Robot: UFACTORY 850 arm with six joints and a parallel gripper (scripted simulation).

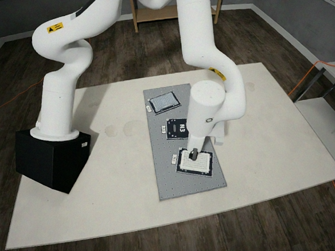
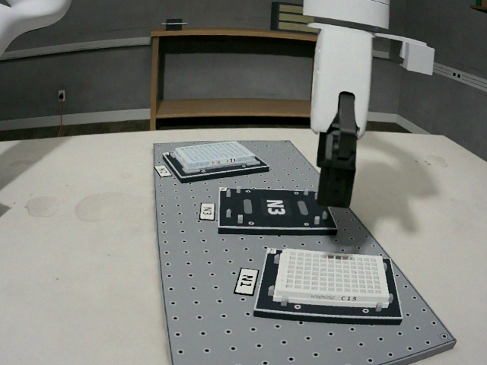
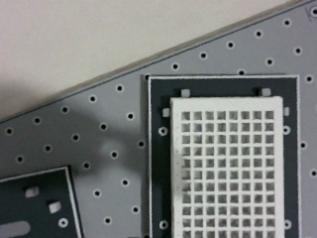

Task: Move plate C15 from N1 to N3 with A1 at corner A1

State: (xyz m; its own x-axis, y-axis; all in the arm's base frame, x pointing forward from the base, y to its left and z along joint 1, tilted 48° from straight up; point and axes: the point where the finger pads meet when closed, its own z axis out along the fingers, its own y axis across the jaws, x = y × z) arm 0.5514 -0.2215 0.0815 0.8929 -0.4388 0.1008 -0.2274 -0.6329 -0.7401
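The white well plate C15 lies 20 mm ahead of my hand, 20 mm to the right of it and 110 mm below it. The rest, counted from my hand: clear plate C51: 100 mm behind, 350 mm to the left, 110 mm below; nest N3: 20 mm behind, 160 mm to the left, 130 mm below; nest N1: 20 mm ahead, 20 mm to the right, 130 mm below.
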